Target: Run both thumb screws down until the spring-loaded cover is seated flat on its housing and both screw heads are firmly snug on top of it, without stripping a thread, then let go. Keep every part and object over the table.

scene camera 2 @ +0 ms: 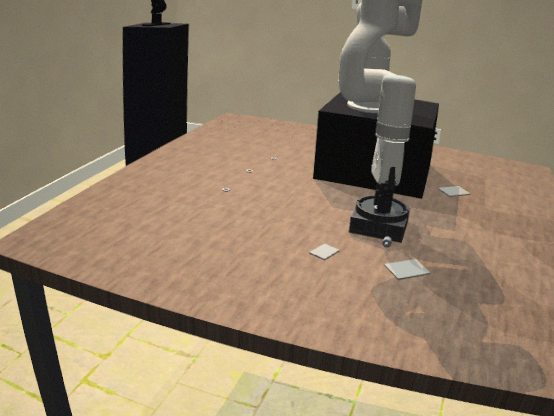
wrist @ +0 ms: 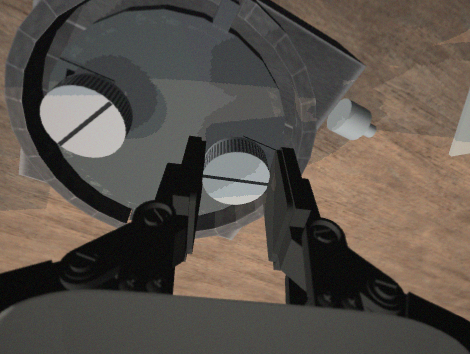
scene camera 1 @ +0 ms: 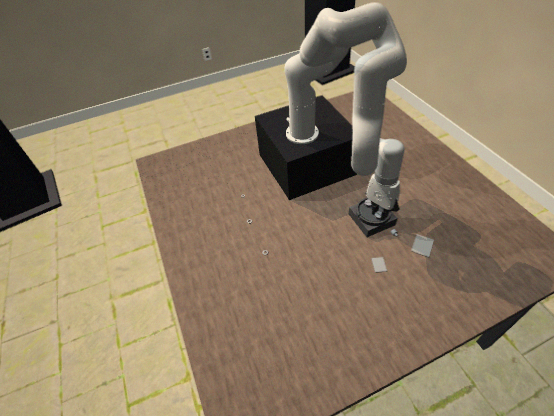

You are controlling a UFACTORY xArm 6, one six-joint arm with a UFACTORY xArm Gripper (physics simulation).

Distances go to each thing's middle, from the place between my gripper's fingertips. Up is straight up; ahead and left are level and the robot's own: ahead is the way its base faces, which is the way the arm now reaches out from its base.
My gripper is now 30 mm past the round grey cover (wrist: 186, 75) and 20 mm above it. From my hand the other things lie so: screw (wrist: 348, 119) 70 mm ahead, 20 mm to the left, 50 mm below.
